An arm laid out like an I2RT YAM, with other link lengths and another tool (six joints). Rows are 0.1 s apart.
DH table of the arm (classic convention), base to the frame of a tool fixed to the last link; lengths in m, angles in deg. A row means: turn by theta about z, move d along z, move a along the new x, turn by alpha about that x. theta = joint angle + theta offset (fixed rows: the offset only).
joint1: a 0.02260  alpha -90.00  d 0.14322  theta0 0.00
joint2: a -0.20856  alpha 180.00  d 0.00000  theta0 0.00
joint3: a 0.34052  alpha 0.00  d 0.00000  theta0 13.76
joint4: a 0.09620  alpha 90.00  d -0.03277  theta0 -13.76
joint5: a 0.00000  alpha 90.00  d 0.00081  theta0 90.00
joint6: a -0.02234  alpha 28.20  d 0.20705  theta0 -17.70
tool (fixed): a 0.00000  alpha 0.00  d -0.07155  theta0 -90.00
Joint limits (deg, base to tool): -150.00..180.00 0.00..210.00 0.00..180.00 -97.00..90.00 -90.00..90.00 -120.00..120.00
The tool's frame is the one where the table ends.
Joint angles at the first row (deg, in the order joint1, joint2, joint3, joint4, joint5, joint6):
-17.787, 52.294, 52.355, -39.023, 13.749, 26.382
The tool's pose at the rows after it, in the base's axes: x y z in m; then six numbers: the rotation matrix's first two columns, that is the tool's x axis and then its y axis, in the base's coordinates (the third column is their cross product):
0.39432 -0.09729 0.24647 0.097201 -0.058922 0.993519 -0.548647 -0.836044 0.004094
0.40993 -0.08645 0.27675 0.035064 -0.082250 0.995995 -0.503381 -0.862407 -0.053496
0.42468 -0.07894 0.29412 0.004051 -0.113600 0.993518 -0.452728 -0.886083 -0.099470
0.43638 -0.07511 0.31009 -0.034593 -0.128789 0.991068 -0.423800 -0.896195 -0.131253
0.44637 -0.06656 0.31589 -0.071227 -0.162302 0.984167 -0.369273 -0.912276 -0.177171
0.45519 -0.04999 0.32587 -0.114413 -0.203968 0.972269 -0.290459 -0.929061 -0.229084
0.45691 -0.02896 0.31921 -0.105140 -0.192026 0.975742 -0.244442 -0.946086 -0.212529
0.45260 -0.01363 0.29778 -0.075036 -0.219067 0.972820 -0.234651 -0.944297 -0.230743
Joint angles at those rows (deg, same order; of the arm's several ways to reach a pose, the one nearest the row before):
-17.709, 54.327, 57.748, -39.174, 12.873, 26.528
-16.817, 57.104, 63.152, -38.839, 9.720, 27.534
-16.596, 60.560, 67.642, -38.469, 5.982, 28.016
-16.349, 62.809, 70.746, -37.301, 4.100, 28.659
-16.172, 63.564, 70.929, -34.793, 0.448, 29.446
-15.231, 63.695, 70.841, -31.908, -3.712, 30.595
-12.402, 62.920, 69.058, -30.686, -3.280, 29.710
-10.605, 61.091, 64.976, -30.192, -3.023, 31.117

